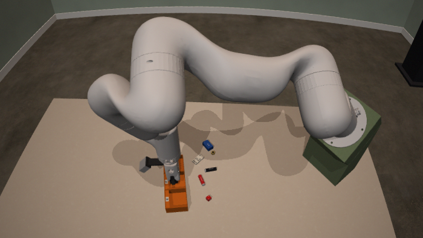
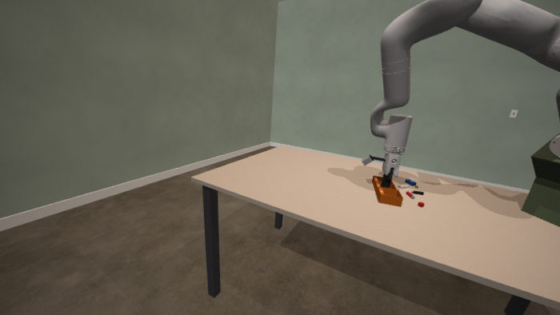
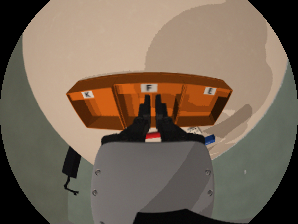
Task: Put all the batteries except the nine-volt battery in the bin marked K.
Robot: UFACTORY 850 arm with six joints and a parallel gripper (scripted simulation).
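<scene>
Now: hand 20 mm above the orange bin. Also, from my hand: red cylindrical battery 110 mm behind, 20 mm to the right, 30 mm below; then white domino-like tile 90 mm behind, 130 mm to the right, 30 mm below; then small red block 140 mm behind, 60 mm to the left, 30 mm below.
</scene>
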